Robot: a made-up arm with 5 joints.
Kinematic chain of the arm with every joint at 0, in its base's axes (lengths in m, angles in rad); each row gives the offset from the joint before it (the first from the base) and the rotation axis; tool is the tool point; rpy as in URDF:
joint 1: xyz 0.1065 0 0.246 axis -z
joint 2: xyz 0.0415 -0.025 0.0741 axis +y
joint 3: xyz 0.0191 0 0.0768 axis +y
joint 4: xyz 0.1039 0 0.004 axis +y
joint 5: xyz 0.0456 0.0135 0 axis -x
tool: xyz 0 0 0 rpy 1.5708 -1.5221 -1.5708
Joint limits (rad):
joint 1: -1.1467..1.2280
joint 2: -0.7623..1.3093
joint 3: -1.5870..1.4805
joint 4: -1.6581..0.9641
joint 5: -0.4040..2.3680
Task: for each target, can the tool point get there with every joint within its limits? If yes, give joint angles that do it. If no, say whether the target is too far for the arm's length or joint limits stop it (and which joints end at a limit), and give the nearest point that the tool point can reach.
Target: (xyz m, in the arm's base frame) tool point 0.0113 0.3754 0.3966
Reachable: no: too far | nearest point 0.2244 0.2332 0.3843 | short by 0.256 m
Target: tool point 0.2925 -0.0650 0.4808
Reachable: yes | joints 0.2779 0.3061 -1.0733 0.3551 -0.0569
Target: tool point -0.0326 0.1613 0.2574
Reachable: no: joint limits stop it (at a limit: joint 1, joint 2, joint 3) | nearest point 0.0887 0.0158 0.2770 | short by 0.190 m
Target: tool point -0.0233 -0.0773 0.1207
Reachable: no: joint limits stop it (at a limit: joint 1, joint 2) | nearest point 0.1154 -0.0591 0.1854 | short by 0.154 m
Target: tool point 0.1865 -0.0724 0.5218
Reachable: yes | joints 0.6286 -0.2962 -0.9355 0.6928 0.0249
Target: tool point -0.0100 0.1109 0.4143
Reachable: no: joint limits stop it (at a limit: joint 2, joint 3) | nearest point 0.0236 0.0789 0.4387 | short by 0.052 m
